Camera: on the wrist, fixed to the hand. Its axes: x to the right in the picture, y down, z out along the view.
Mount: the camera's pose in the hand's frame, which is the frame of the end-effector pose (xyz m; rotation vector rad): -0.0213 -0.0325 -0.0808 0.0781 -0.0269 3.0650
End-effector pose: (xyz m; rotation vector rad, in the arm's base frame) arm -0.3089 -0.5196 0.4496 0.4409 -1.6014 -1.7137
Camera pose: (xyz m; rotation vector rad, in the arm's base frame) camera -0.2480 -0.5632 0.4004 -1.3813 -0.4851 0.8053
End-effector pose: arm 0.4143 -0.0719 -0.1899 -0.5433 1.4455 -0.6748
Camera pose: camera 0.3309 -0.0748 -0.1572 1.6820 0.6550 1.6678
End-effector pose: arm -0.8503 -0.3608 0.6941 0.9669 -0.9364 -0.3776
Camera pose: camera -0.7928 -0.3217 0.6376 -1.1139 -1.3283 2.1536
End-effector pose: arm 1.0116 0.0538 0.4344 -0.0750 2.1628 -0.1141
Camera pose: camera 0.9569 0.0279 0.5006 2.6775 0.1758 1.3331
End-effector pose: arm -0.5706 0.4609 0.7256 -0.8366 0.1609 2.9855
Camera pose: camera -0.5086 0.4842 0.6651 -0.1026 -0.6003 -0.1133
